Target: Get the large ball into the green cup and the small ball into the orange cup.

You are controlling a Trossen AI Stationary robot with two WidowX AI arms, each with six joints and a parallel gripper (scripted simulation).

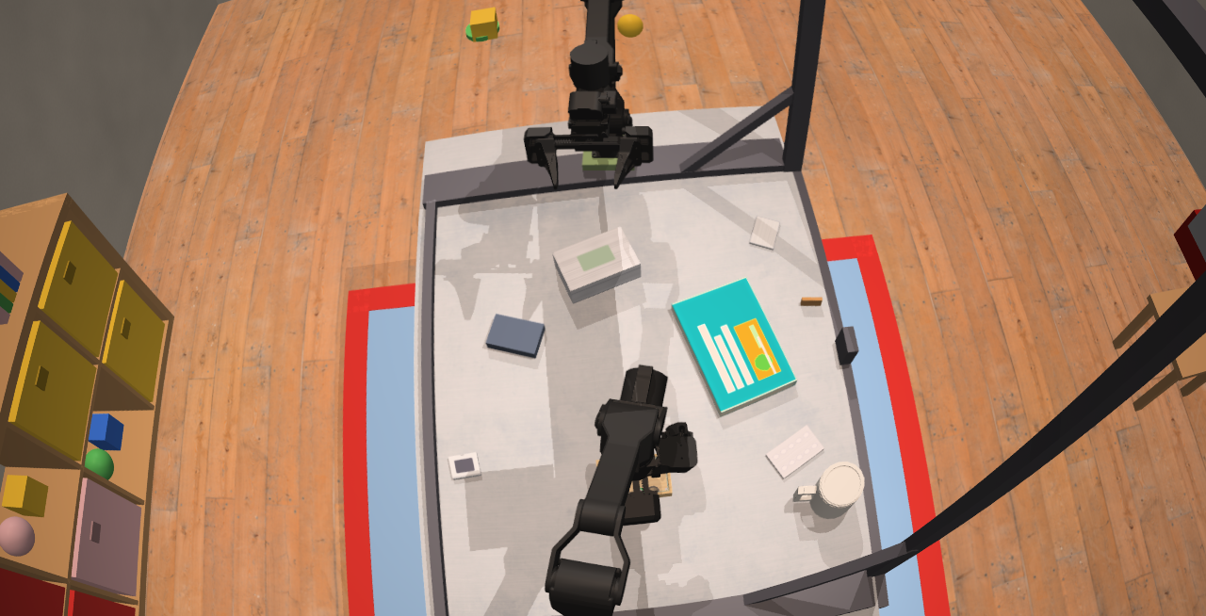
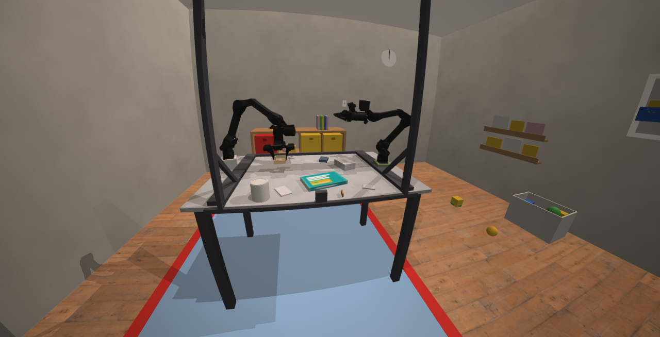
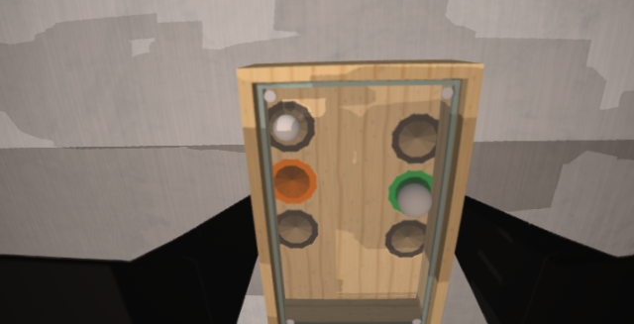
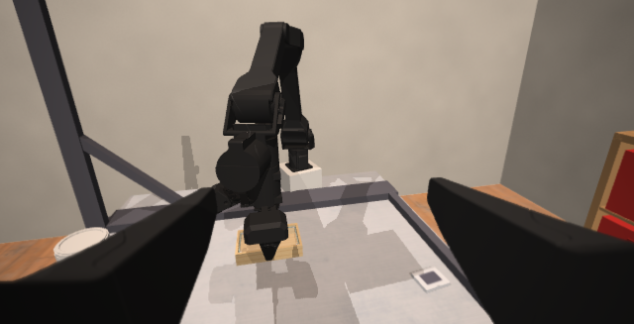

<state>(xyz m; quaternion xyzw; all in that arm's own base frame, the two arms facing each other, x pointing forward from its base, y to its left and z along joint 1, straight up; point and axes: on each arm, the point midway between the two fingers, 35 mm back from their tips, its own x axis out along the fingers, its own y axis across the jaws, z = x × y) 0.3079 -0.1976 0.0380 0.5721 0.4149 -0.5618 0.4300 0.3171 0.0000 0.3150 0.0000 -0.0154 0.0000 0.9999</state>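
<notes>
My left hand is 3 cm above the covered wooden puzzle. Round my left hand: dark blue pad: 21 cm ahead, 29 cm to the right, 10 cm below; then small framed tile: 29 cm ahead, 4 cm to the right, 10 cm below.
</notes>
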